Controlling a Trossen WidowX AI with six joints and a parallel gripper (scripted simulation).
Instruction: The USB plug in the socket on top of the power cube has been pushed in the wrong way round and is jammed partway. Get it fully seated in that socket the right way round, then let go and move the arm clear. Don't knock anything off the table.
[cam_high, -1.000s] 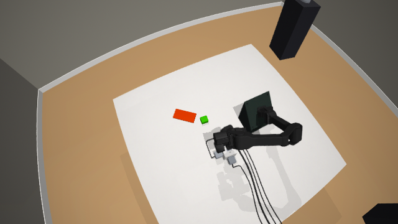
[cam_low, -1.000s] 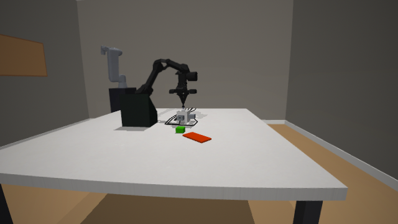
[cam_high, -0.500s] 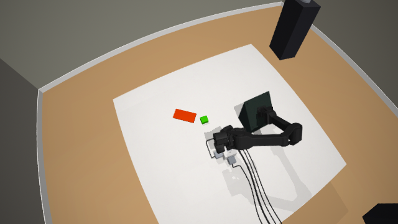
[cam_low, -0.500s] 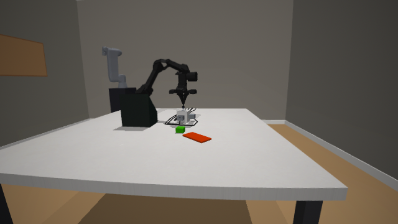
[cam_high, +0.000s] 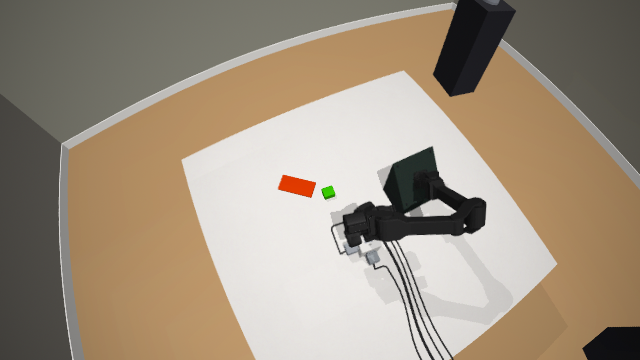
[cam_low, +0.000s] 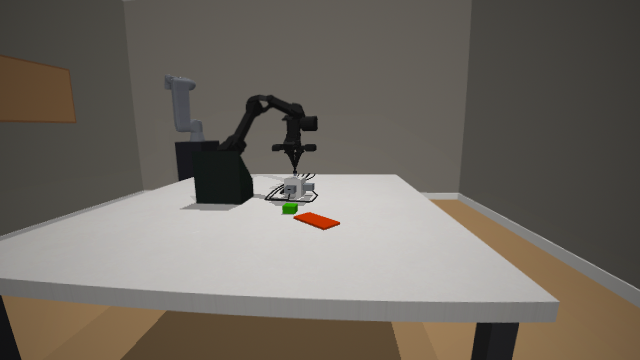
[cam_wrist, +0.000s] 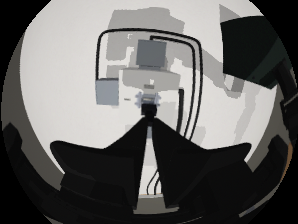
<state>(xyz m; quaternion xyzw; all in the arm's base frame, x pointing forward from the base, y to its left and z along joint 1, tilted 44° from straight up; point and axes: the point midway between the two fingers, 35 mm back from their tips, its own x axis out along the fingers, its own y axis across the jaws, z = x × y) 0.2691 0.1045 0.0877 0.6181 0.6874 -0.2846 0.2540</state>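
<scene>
Now: the dark USB plug 2 cm below my gripper tip. Also, from my gripper tip: green block 6 cm ahead, 25 cm to the right, 11 cm below; then orange-red slab 17 cm ahead, 33 cm to the right, 12 cm below.
</scene>
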